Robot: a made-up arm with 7 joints. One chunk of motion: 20 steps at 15 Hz.
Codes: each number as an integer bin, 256 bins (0 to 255) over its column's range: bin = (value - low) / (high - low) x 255, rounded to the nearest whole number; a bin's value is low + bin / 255 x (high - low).
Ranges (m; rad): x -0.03..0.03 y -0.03..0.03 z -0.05..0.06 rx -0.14..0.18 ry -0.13..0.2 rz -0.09..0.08
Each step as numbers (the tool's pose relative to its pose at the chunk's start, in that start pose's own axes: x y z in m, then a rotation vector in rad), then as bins.
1 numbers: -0.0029 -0.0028 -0.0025 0.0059 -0.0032 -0.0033
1 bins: 115 116 110 116 98 130
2 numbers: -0.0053 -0.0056 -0.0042 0.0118 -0.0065 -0.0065
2 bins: 105 104 106 121 95 125
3 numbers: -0.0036 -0.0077 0.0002 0.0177 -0.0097 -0.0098
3 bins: 112 95 116 126 93 120
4 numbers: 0.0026 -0.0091 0.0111 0.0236 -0.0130 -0.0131
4 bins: 139 89 142 130 90 115
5 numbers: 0.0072 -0.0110 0.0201 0.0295 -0.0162 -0.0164
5 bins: 158 81 163 135 88 110
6 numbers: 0.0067 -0.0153 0.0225 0.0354 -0.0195 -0.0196
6 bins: 156 62 168 140 85 106
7 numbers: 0.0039 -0.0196 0.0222 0.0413 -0.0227 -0.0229
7 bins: 144 44 167 144 83 101
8 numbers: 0.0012 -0.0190 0.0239 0.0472 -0.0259 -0.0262
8 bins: 133 47 171 149 80 96
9 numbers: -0.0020 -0.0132 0.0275 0.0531 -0.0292 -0.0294
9 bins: 119 71 180 154 78 91
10 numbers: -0.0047 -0.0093 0.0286 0.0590 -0.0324 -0.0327
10 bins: 108 88 182 159 75 86
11 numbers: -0.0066 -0.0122 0.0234 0.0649 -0.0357 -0.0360
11 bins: 99 76 170 163 73 81
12 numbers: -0.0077 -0.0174 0.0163 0.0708 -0.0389 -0.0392
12 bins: 95 54 154 168 70 76
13 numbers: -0.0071 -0.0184 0.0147 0.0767 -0.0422 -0.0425
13 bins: 97 49 150 173 68 71
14 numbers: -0.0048 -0.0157 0.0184 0.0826 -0.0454 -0.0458
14 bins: 107 61 159 177 65 66
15 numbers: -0.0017 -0.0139 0.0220 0.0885 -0.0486 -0.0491
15 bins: 120 68 167 182 63 61
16 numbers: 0.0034 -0.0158 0.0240 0.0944 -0.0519 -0.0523
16 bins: 142 60 172 187 60 57
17 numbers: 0.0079 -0.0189 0.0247 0.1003 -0.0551 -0.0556
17 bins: 161 47 173 191 58 52
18 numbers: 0.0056 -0.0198 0.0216 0.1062 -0.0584 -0.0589
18 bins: 151 43 166 196 55 47
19 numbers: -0.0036 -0.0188 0.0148 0.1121 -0.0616 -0.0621
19 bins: 112 48 150 201 53 42
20 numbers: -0.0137 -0.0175 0.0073 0.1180 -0.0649 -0.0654
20 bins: 69 53 133 206 50 37
